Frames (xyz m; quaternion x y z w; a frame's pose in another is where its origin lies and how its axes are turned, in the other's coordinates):
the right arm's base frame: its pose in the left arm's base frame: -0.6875 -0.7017 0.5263 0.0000 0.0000 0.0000 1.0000
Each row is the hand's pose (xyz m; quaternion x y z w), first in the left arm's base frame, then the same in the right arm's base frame.
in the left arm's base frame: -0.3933 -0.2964 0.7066 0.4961 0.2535 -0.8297 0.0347
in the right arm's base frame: 0.2942 0.4053 0.1803 0.4961 0.2535 -0.8297 0.0347
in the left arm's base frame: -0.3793 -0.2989 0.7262 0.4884 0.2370 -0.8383 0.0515
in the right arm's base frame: 0.3082 0.4028 0.1999 0.4884 0.2370 -0.8383 0.0515
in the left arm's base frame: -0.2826 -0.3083 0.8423 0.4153 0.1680 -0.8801 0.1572
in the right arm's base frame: 0.4049 0.3934 0.3160 0.4153 0.1680 -0.8801 0.1572
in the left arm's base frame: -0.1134 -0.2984 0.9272 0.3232 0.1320 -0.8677 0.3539
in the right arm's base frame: 0.5741 0.4033 0.4009 0.3232 0.1320 -0.8677 0.3539
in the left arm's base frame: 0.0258 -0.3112 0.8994 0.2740 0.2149 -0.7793 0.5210
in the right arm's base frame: 0.7133 0.3905 0.3731 0.2740 0.2149 -0.7793 0.5210
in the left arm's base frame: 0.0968 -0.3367 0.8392 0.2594 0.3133 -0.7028 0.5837
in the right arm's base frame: 0.7843 0.3650 0.3129 0.2594 0.3133 -0.7028 0.5837
